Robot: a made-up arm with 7 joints. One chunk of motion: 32 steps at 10 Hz.
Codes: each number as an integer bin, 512 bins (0 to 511) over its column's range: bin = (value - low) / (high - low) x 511, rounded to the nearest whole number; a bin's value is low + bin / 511 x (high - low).
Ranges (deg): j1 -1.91..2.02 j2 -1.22..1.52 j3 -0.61..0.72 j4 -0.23..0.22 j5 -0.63..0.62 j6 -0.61..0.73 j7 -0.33..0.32
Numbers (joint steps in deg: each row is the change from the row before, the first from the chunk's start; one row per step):
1: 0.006 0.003 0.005 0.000 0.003 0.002 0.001
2: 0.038 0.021 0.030 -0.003 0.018 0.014 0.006
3: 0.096 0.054 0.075 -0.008 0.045 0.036 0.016
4: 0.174 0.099 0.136 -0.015 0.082 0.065 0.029
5: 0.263 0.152 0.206 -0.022 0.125 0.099 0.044
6: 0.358 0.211 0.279 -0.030 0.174 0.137 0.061
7: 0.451 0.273 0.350 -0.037 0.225 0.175 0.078
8: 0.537 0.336 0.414 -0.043 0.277 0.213 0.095
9: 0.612 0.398 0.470 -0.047 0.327 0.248 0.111
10: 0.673 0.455 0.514 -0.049 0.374 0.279 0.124
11: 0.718 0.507 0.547 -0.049 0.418 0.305 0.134
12: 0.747 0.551 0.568 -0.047 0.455 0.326 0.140
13: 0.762 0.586 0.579 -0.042 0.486 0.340 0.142
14: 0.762 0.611 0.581 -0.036 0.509 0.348 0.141
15: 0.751 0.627 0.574 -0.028 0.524 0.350 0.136
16: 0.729 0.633 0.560 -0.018 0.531 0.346 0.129
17: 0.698 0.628 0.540 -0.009 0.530 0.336 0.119
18: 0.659 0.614 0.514 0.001 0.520 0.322 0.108
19: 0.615 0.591 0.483 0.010 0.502 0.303 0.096
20: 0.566 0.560 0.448 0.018 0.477 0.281 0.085
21: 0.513 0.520 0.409 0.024 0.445 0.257 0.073
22: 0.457 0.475 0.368 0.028 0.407 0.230 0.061
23: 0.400 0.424 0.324 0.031 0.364 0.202 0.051
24: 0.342 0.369 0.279 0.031 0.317 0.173 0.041
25: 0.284 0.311 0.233 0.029 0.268 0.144 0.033
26: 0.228 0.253 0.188 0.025 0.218 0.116 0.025
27: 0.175 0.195 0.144 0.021 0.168 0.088 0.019
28: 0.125 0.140 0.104 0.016 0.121 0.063 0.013
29: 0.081 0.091 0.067 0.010 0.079 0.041 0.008
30: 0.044 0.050 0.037 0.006 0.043 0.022 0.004
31: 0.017 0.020 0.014 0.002 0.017 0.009 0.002
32: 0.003 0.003 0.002 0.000 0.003 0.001 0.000
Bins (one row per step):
1: 249 228 236 261 259 233 260
2: 253 231 246 258 265 238 264
3: 261 238 263 252 276 246 272
4: 271 246 287 244 291 257 282
5: 283 256 314 236 309 270 294
6: 295 267 342 227 329 285 307
7: 307 278 369 219 350 299 321
8: 318 290 393 212 371 314 334
9: 328 302 415 208 391 327 347
10: 336 312 432 206 410 339 357
11: 342 322 445 206 428 349 365
12: 345 330 453 208 444 357 369
13: 347 337 457 213 456 362 371
14: 347 341 458 220 466 365 370
15: 346 344 455 229 472 366 366
16: 343 346 450 241 475 365 361
17: 339 345 442 251 474 361 353
18: 334 342 432 262 470 355 344
19: 328 338 420 273 463 348 335
20: 322 332 406 282 453 340 326
21: 315 325 392 288 439 331 317
22: 308 316 376 293 424 320 307
23: 300 307 359 296 406 310 300
24: 293 296 342 296 387 299 292
25: 285 286 324 294 367 288 285
26: 278 275 307 290 347 277 279
27: 271 264 290 285 326 266 274
28: 265 254 274 279 307 257 270
29: 259 244 260 273 290 248 266
30: 254 237 249 268 275 241 263
31: 251 231 240 263 264 236 261
32: 249 228 235 261 259 233 259

